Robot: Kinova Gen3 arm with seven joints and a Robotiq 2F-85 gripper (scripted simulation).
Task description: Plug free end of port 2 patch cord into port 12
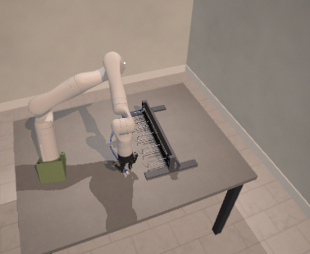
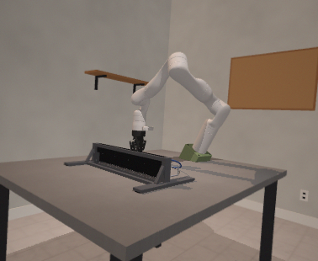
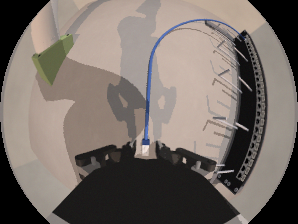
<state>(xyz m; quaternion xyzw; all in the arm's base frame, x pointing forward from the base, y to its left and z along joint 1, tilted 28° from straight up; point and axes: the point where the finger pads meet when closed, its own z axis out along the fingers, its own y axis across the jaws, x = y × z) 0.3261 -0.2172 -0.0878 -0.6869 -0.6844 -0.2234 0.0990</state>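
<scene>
The white plug lies 1 cm to the right of my hand and 2 cm below it.
</scene>
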